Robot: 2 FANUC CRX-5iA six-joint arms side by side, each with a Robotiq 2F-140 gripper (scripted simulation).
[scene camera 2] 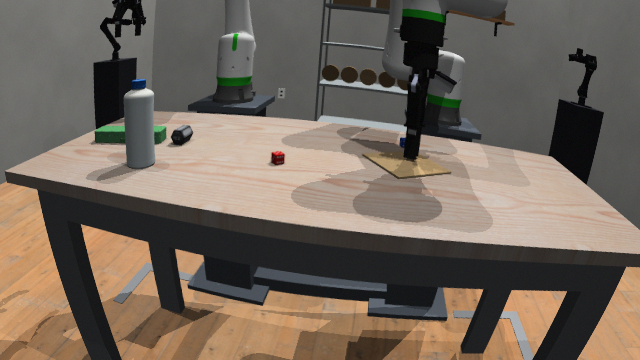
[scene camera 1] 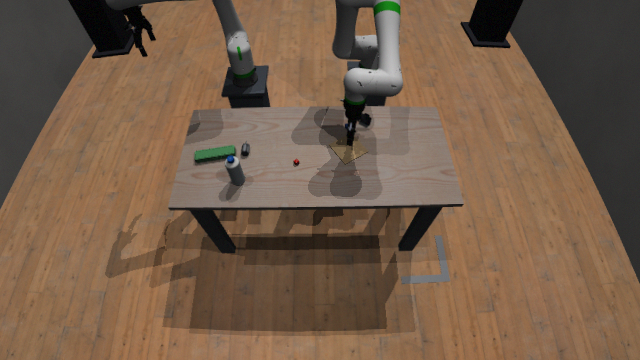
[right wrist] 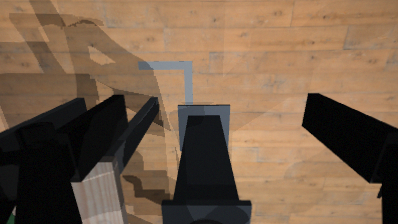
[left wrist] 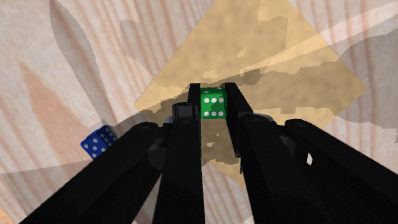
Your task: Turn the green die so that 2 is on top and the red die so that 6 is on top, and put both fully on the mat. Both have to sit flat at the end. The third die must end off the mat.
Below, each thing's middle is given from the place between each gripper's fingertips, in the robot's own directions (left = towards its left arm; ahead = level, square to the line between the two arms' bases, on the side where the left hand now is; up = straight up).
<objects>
My left hand is 3 cm short of the tan mat [scene camera 2: 394, 163], 1 cm to the left of it and 4 cm above it. Also, from my left hand: bottle [scene camera 2: 139, 102] (18 cm ahead, 54 cm to the right, 4 cm above).
Now: the bottle 720 mm ahead of my right hand, 520 mm to the left of it and 190 mm below it. Round my right hand: tan mat: 570 mm ahead, 1050 mm to the left, 270 mm below.
</objects>
